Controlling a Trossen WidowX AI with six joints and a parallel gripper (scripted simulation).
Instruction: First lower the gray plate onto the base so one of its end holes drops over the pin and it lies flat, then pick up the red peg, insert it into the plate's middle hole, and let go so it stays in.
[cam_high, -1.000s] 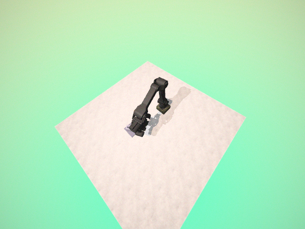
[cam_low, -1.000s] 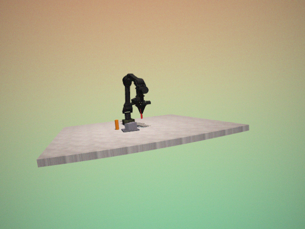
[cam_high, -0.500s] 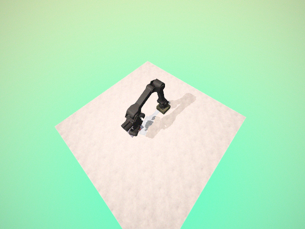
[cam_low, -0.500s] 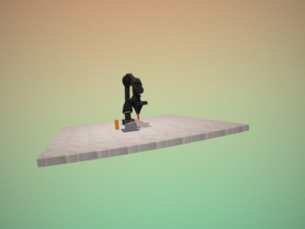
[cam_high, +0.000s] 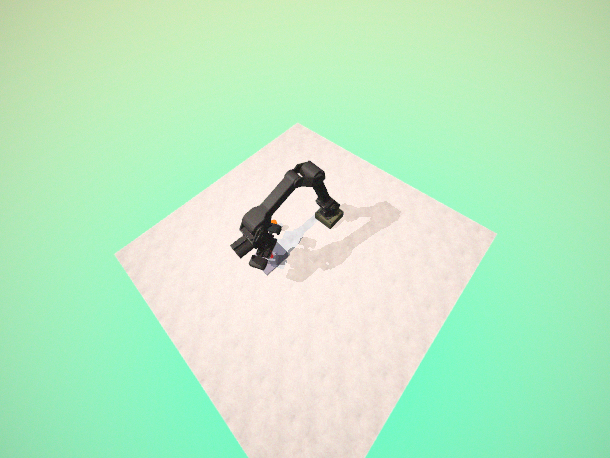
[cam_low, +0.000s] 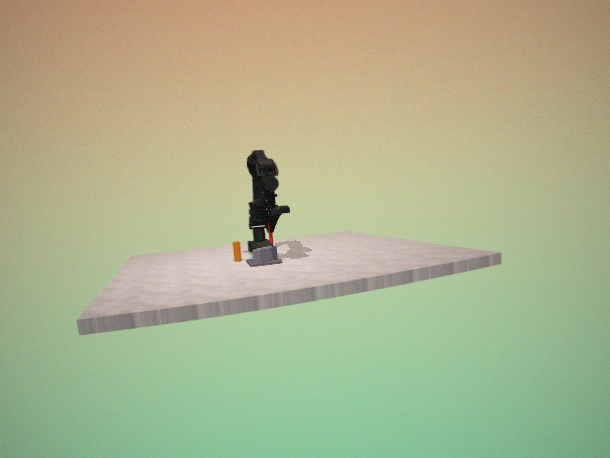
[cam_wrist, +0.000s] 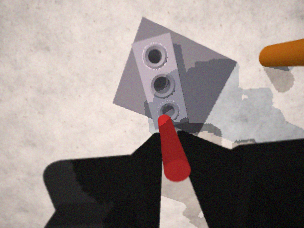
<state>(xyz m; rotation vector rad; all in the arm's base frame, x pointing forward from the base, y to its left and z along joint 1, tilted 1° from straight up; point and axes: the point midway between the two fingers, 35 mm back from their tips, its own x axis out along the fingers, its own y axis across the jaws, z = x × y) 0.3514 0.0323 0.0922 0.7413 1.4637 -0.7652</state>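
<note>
The gray plate is 2 cm ahead of my gripper tip, 3 cm to the right of it and 7 cm below it. Round my gripper tip: dark square base 2 cm to the right, 10 cm below; then red peg right at my gripper tip; then orange cylinder 10 cm behind, 14 cm to the right, 7 cm below.
</note>
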